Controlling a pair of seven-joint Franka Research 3 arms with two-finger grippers.
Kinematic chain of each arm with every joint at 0, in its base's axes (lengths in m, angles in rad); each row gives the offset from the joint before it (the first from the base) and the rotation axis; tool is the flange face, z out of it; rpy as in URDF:
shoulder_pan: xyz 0 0 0.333 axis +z
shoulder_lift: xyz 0 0 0 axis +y
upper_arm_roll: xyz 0 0 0.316 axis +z
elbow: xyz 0.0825 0 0 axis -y
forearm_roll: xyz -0.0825 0 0.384 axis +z
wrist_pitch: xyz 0 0 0 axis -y
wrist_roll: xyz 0.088 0 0 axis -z
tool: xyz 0 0 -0.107 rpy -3.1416 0 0
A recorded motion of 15 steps. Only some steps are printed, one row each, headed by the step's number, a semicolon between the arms.
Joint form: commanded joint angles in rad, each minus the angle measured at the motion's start. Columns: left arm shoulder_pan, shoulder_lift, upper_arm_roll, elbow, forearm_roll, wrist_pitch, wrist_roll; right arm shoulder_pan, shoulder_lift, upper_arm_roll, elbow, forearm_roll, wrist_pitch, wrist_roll.
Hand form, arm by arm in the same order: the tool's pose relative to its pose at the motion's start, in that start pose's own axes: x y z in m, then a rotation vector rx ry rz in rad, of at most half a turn. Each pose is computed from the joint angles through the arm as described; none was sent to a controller.
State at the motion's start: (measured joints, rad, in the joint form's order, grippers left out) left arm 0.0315 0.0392 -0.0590 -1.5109 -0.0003 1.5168 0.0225; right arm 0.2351 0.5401 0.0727 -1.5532 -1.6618 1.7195 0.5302
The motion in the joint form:
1: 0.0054 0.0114 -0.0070 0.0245 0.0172 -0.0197 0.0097; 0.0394 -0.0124 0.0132 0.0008 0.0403 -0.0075 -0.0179
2: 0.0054 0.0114 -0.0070 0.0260 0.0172 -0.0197 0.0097; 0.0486 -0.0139 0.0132 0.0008 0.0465 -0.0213 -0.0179
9: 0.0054 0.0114 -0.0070 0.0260 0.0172 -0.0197 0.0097; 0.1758 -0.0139 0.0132 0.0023 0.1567 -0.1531 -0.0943
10: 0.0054 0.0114 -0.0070 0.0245 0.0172 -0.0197 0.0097; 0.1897 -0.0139 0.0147 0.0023 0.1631 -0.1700 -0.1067
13: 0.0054 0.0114 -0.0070 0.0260 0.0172 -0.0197 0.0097; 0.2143 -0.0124 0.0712 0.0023 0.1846 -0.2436 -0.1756
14: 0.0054 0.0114 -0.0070 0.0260 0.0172 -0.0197 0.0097; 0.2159 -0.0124 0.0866 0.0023 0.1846 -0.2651 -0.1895
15: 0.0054 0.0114 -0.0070 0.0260 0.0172 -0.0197 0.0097; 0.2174 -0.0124 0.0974 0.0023 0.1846 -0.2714 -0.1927
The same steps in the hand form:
1: 0.0015 -0.0014 -0.0034 0.0160 -0.0070 0.0101; 0.0068 0.0047 -0.0337 0.0349 0.0250 -0.0002
2: 0.0015 -0.0014 -0.0041 0.0160 -0.0055 0.0101; 0.0068 0.0057 -0.0388 0.0333 0.0192 0.0014
9: 0.0015 -0.0014 -0.0041 0.0160 -0.0055 0.0101; 0.0069 0.0000 -0.1139 0.0665 -0.0201 -0.0782
10: 0.0015 -0.0014 -0.0034 0.0160 -0.0070 0.0101; 0.0064 -0.0002 -0.1228 0.0649 -0.0225 -0.0922
13: 0.0015 -0.0014 -0.0041 0.0160 -0.0055 0.0101; 0.0034 -0.0028 -0.1643 0.0768 -0.0208 -0.1710
14: 0.0015 -0.0014 -0.0041 0.0160 -0.0055 0.0101; 0.0021 -0.0023 -0.1719 0.0744 -0.0242 -0.1867
15: 0.0015 -0.0014 -0.0041 0.0160 -0.0055 0.0101; 0.0019 -0.0024 -0.1783 0.0762 -0.0186 -0.1908

